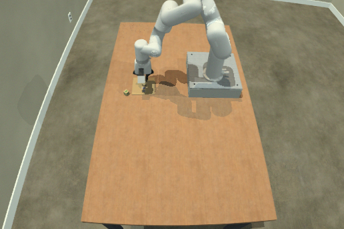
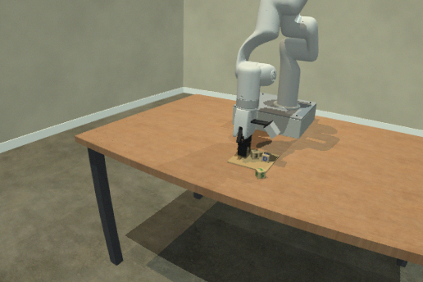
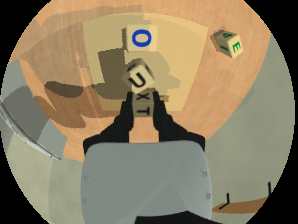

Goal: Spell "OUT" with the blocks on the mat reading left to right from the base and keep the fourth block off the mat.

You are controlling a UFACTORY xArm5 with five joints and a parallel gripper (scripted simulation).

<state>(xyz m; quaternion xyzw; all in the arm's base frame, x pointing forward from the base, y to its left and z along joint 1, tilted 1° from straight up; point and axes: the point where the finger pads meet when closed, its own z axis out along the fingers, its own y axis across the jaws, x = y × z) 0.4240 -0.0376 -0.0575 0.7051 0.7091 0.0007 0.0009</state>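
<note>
Now: hand 4 cm to the right of the U block and 1 cm above it. Round my hand: tan mat (4 cm to the left, 3 cm below).
</note>
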